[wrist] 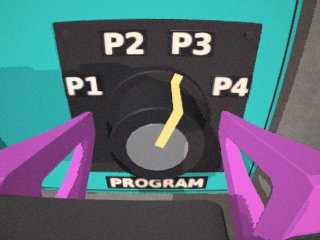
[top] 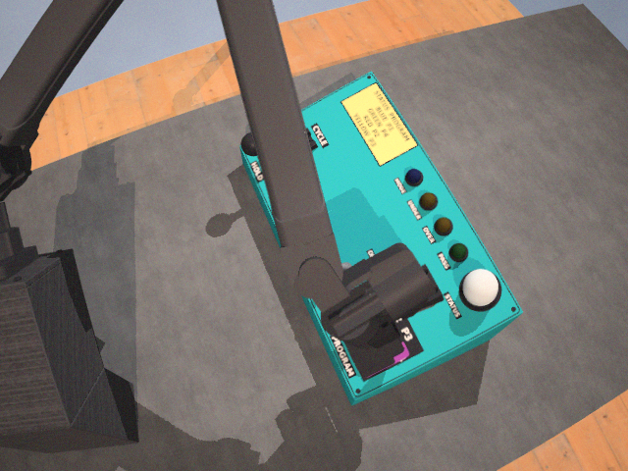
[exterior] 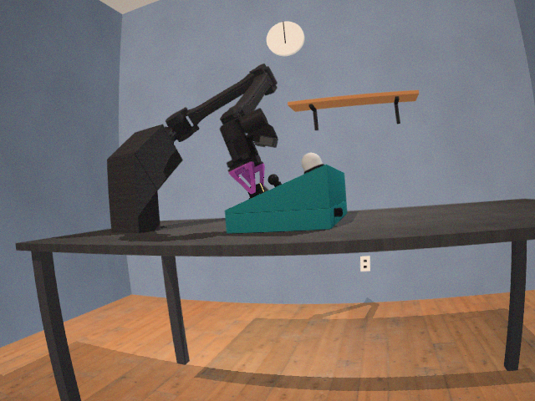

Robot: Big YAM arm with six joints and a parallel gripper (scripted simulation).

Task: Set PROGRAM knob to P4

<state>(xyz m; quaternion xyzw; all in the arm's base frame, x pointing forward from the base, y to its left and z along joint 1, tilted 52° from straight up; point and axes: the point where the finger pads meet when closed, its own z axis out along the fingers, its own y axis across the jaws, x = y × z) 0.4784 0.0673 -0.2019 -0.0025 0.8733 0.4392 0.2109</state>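
The check toggle is 30 mm behind my hand and 120 mm to the left of it. Also, from my hand: teal console 180 mm to the left, 20 mm below; mode knob 50 mm behind, 240 mm to the left; hold lever 90 mm behind, 350 mm to the left, 10 mm above.
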